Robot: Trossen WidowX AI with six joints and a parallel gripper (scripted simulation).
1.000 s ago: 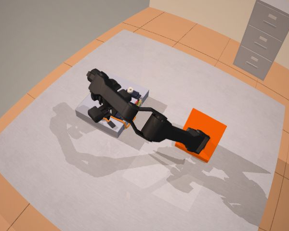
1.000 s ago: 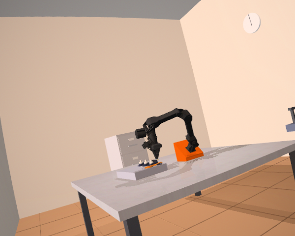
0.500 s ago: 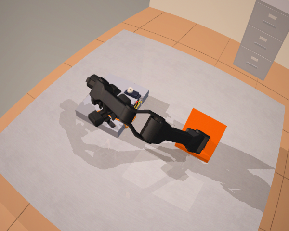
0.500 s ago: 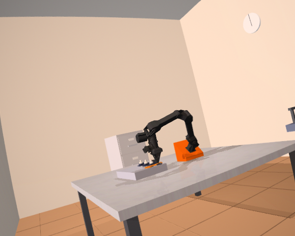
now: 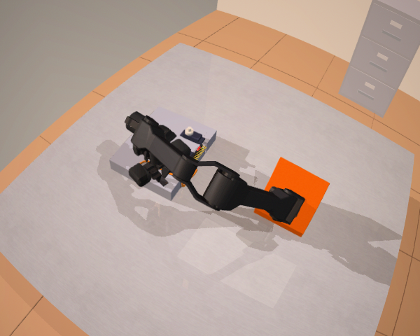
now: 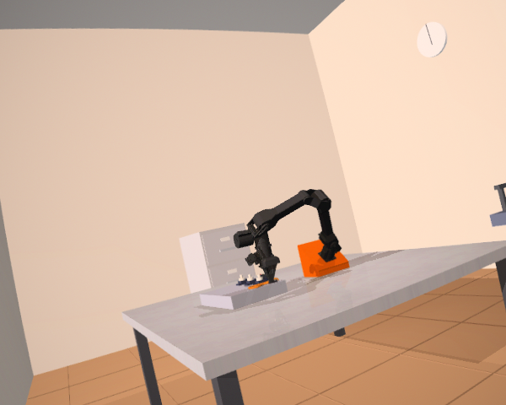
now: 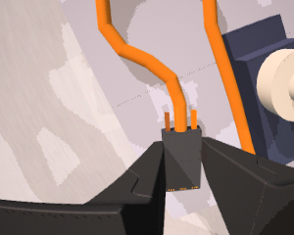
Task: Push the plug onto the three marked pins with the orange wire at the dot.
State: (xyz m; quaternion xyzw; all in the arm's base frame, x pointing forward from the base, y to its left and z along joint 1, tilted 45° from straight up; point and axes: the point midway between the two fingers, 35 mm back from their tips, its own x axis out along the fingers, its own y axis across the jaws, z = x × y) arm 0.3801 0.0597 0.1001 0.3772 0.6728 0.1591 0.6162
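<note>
Now: gripper tip 40 mm past the red band, 150 mm to the left of it and 20 mm below it. Round my gripper tip: grey printed holder 110 mm ahead, 120 mm to the right, 30 mm below.
</note>
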